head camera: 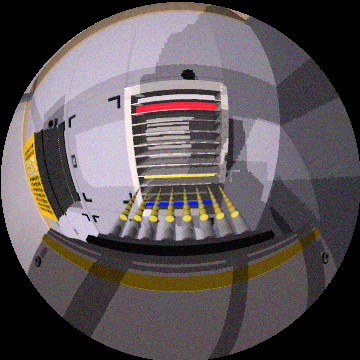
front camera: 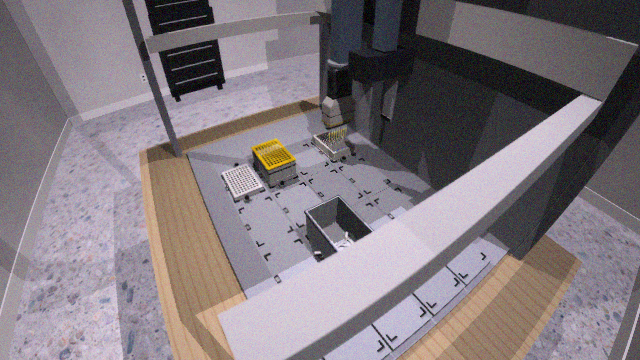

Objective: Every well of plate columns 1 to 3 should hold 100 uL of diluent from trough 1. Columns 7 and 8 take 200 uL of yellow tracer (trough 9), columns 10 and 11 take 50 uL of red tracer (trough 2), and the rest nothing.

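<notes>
The trough reservoir (front camera: 330,146) (head camera: 131,140) stands at the back of the deck. In the head view it shows a pale strip (head camera: 175,98), a red strip (head camera: 175,107), a yellow strip (head camera: 180,176) and a blue strip (head camera: 177,203). The pipetting head (front camera: 336,112) is over the reservoir. Its row of tips (front camera: 338,134) (head camera: 186,205) holds yellow liquid, with the lower ends near the yellow strip; their exact height is unclear. The white well plate (front camera: 242,181) lies at the left; its well contents are too small to tell. The parked plate gripper (front camera: 377,127) hangs open and empty beside the head.
A yellow tip rack (front camera: 274,154) (head camera: 42,180) stands between the plate and the reservoir. A grey open bin (front camera: 320,231) with white pieces inside stands nearer the front. A pale frame beam (front camera: 400,240) crosses the front. A black drawer cabinet (front camera: 192,62) stands behind.
</notes>
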